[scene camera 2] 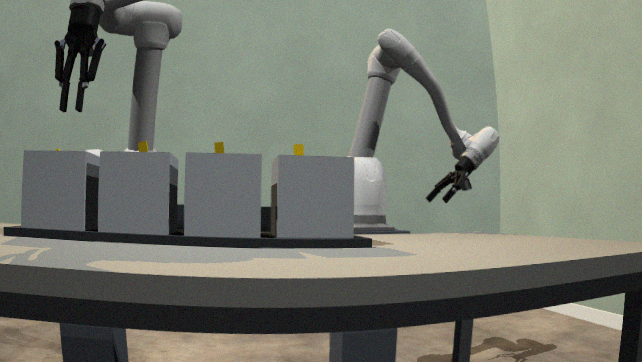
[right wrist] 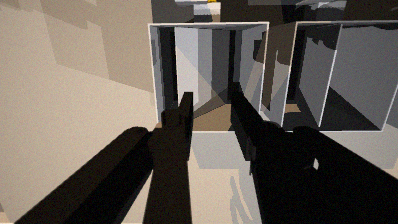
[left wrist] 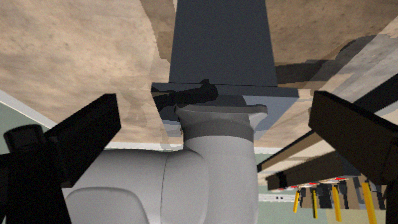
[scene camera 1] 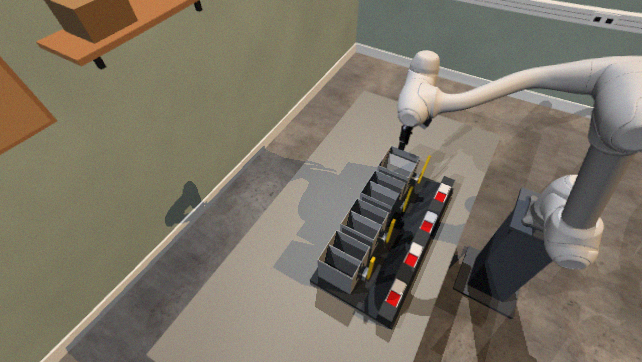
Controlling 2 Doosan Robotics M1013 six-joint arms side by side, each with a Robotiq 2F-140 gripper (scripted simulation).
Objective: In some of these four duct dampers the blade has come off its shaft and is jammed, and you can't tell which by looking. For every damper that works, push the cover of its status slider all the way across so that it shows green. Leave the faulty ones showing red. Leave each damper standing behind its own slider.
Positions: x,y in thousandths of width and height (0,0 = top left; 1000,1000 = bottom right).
Scene:
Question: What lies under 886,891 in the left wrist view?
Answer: A damper.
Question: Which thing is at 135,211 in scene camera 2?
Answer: My right gripper.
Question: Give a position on a damper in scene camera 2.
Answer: At 214,535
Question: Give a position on a damper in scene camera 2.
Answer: At 347,546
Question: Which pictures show my left gripper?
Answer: Scene camera 2 and the left wrist view only.

